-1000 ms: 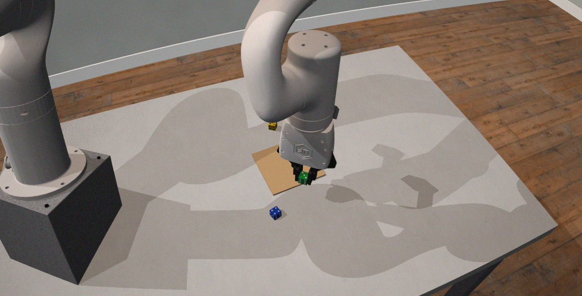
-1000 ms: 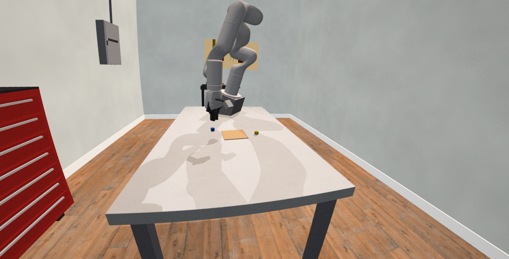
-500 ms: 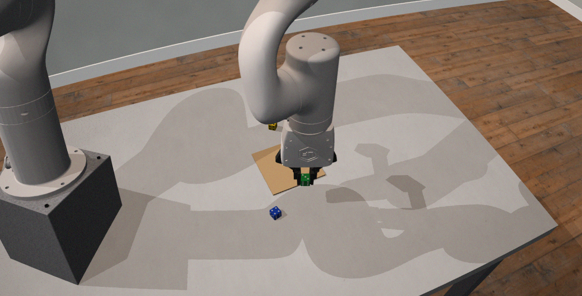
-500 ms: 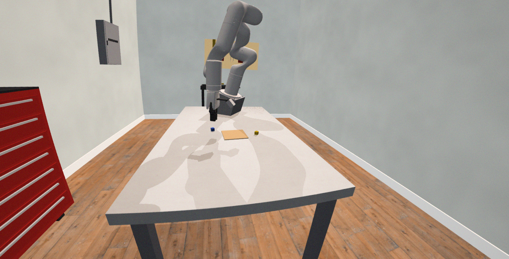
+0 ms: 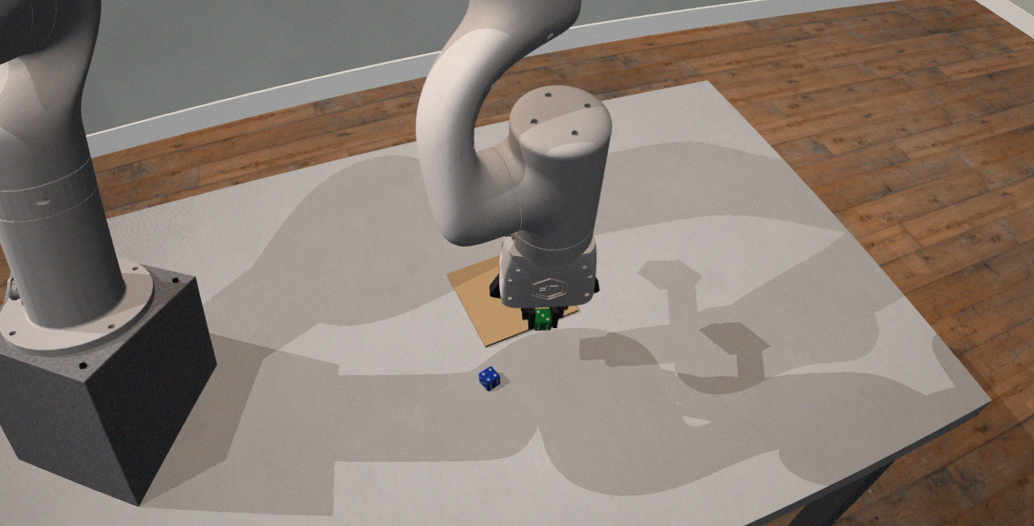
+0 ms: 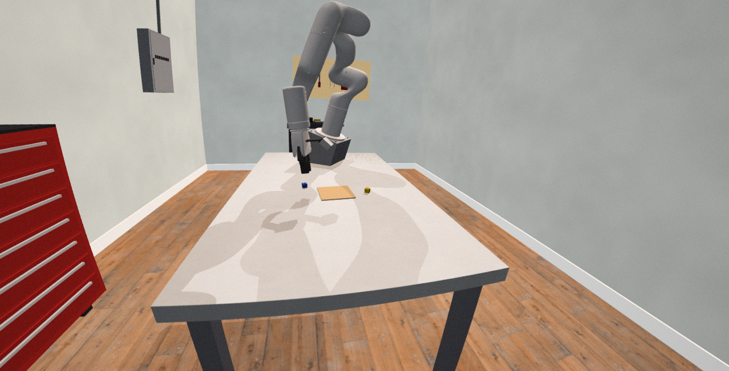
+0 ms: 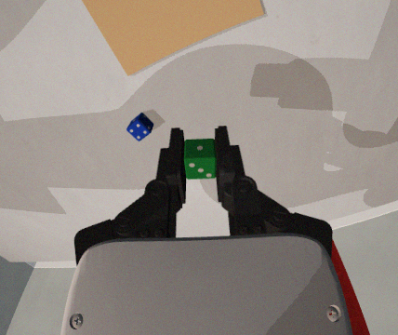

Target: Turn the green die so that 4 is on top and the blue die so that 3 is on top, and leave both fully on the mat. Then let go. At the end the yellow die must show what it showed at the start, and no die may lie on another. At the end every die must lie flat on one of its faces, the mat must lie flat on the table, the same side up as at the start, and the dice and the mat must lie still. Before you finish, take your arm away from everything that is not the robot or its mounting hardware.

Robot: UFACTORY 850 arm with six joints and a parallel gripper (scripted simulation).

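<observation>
The green die lies 1 cm below my hand. The rest, counted from my hand: blue die (10 cm below, 7 cm behind, 2 cm to the right); tan mat (12 cm to the left, 11 cm below, 1 cm behind); yellow die (26 cm to the left, 10 cm below, 3 cm behind).
</observation>
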